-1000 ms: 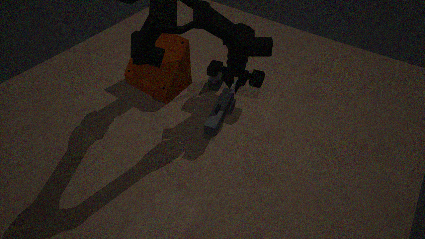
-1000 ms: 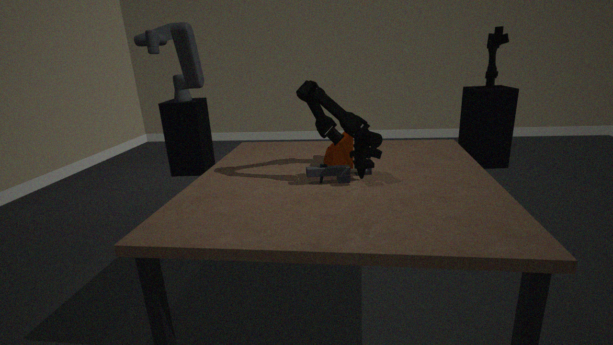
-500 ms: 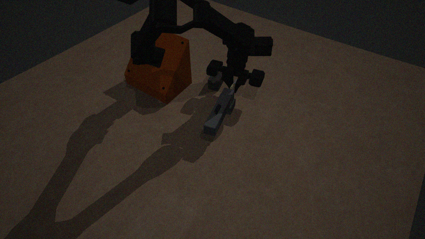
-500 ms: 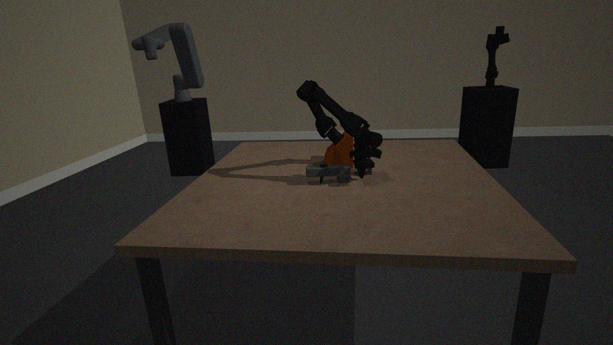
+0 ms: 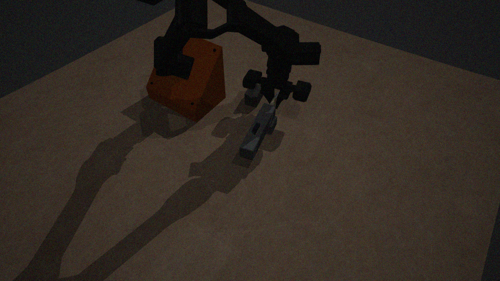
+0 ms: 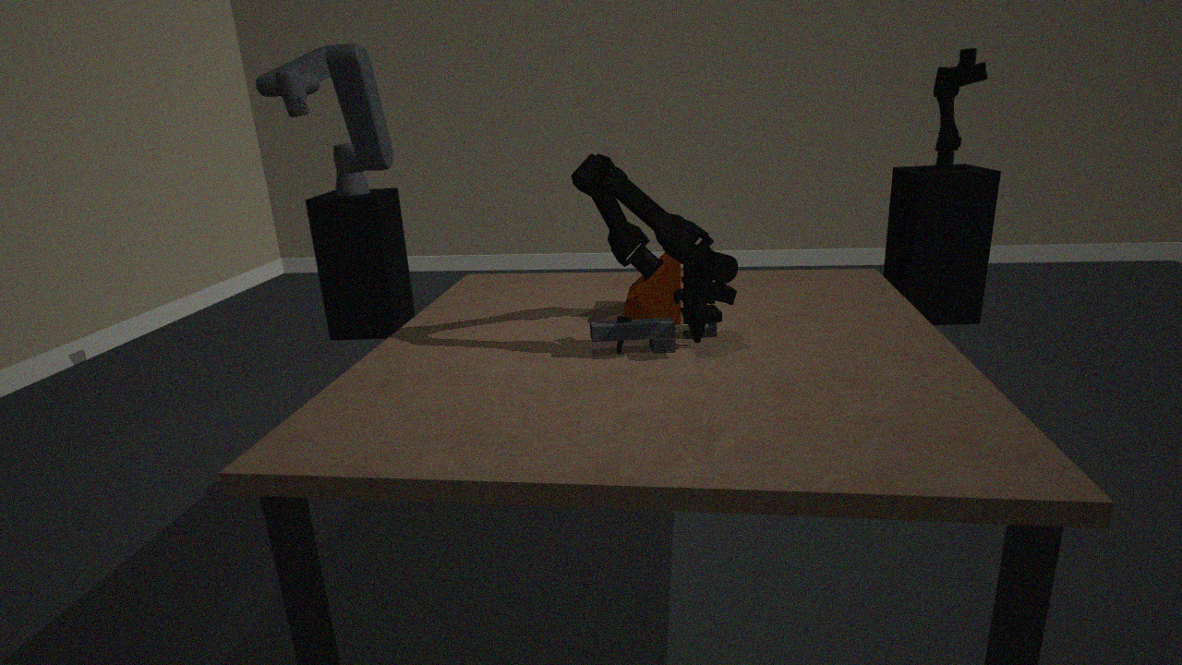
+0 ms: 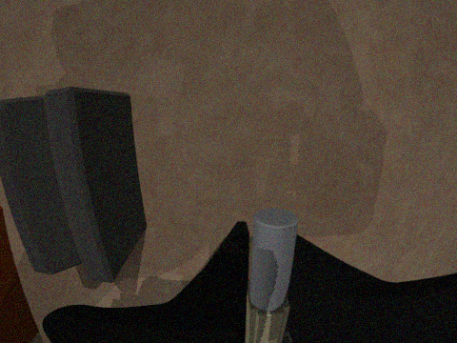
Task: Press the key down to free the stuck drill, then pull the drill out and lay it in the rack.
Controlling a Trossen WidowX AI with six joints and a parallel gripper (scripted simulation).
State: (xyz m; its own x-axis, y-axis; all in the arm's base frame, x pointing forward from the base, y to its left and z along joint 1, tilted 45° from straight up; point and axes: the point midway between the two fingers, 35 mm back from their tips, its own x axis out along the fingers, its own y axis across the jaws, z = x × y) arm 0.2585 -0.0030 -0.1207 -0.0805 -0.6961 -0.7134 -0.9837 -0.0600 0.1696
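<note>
My gripper tip is 1 cm short of the drill, 4 cm to the left of it and 4 cm below it. Also, from my gripper tip: dark key (2 cm ahead, 16 cm to the right, 4 cm above); rack (8 cm behind, 2 cm to the left, 1 cm above); grey-blue block (2 cm ahead, 14 cm to the right, 3 cm above).
</note>
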